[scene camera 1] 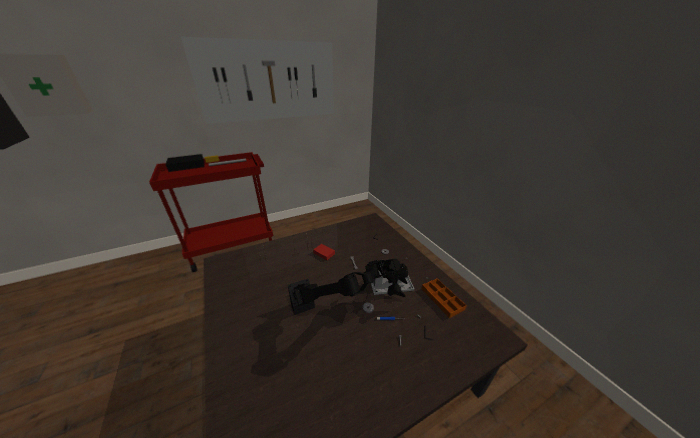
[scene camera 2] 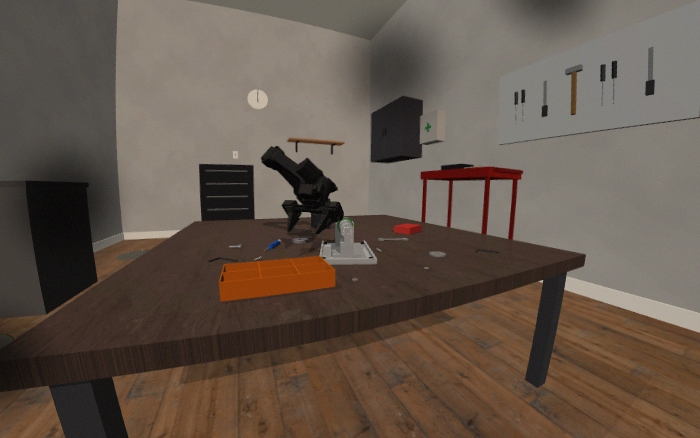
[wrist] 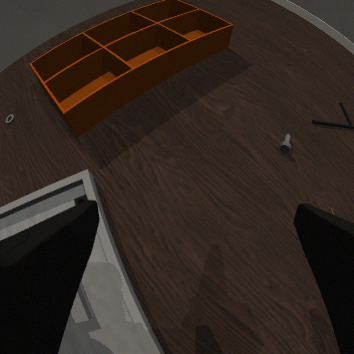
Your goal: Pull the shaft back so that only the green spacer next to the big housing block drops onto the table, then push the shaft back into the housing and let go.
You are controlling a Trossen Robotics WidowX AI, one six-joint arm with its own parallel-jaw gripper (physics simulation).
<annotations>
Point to a grey housing fixture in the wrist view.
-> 105,306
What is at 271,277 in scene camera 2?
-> An orange compartment tray.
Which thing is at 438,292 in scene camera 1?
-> An orange compartment tray.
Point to a grey housing fixture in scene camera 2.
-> At 344,251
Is the gripper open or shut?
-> Open.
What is the gripper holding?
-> Nothing.
</annotations>
